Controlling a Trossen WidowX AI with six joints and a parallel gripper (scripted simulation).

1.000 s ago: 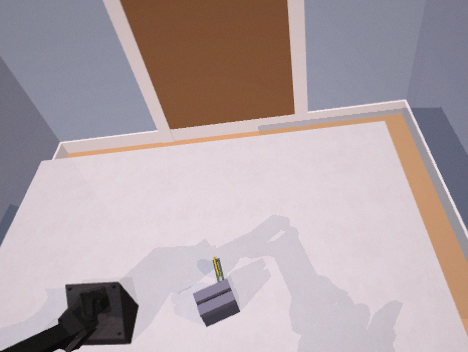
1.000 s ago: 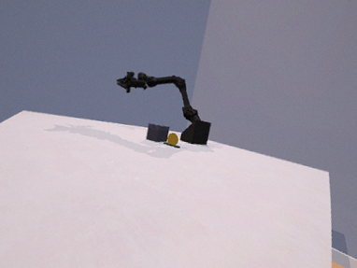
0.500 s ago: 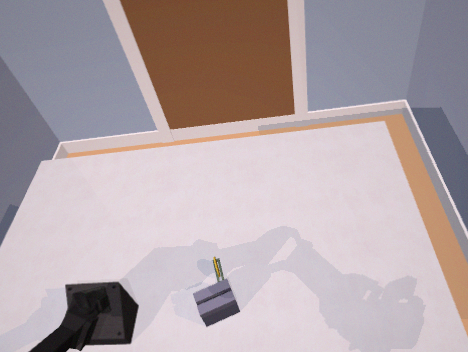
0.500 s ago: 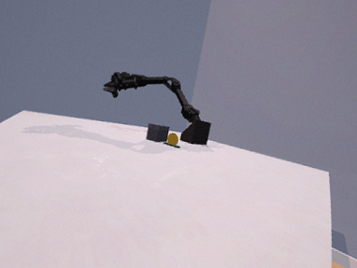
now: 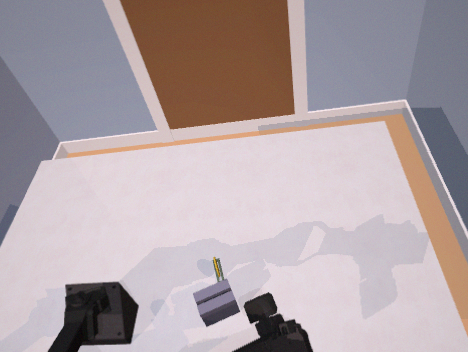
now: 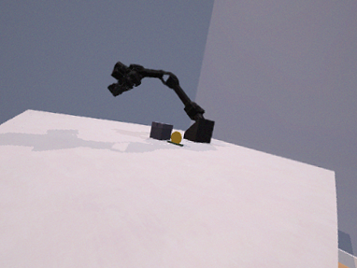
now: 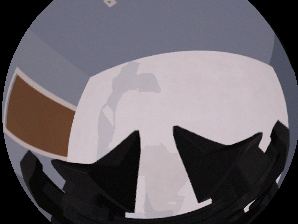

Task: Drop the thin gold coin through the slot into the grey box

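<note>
The gold coin lies 180 mm behind my gripper tip, 260 mm to the left of it and 140 mm below it.
</note>
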